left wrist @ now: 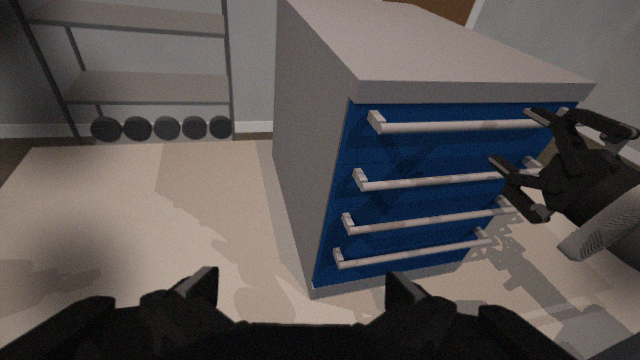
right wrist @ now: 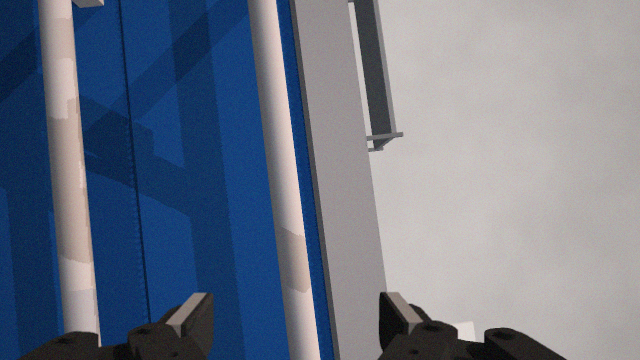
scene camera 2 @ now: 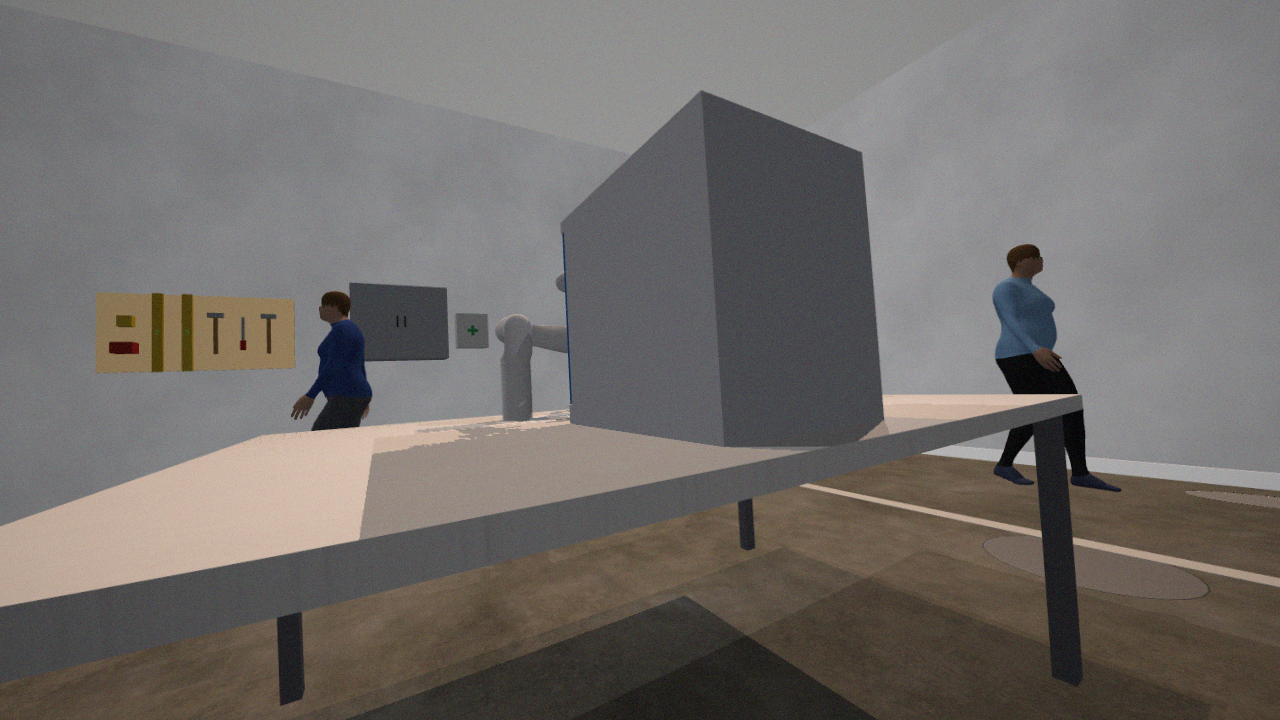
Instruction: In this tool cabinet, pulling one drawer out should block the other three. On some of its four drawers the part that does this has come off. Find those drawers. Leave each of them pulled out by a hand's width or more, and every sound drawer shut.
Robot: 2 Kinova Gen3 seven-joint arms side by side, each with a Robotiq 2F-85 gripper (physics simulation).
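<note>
The grey tool cabinet (scene camera 2: 644, 268) (left wrist: 310, 125) (right wrist: 340, 200) stands on the table. In the left wrist view its four blue drawer fronts look flush. Their bar handles are the top handle (left wrist: 460, 125) (right wrist: 280, 150), second handle (left wrist: 430, 181) (right wrist: 67, 165), third handle (left wrist: 425, 221) and bottom handle (left wrist: 415, 253). My right gripper (left wrist: 509, 134) (right wrist: 297, 316) is open in front of the upper drawers. The top handle runs between its fingertips in the right wrist view; exact depth is unclear. My left gripper (left wrist: 302, 287) is open and empty, apart from the cabinet. The drawer fronts are mostly hidden in scene camera 2.
The table (scene camera 2: 501, 474) (left wrist: 125, 200) extends around the cabinet. My right arm (scene camera 2: 516, 376) rises behind the cabinet's left edge in scene camera 2. A shelf rack (left wrist: 227, 65) stands behind the table. Two people, one in dark blue (scene camera 2: 342, 358) and one in light blue (scene camera 2: 1025, 317), stand beyond the table.
</note>
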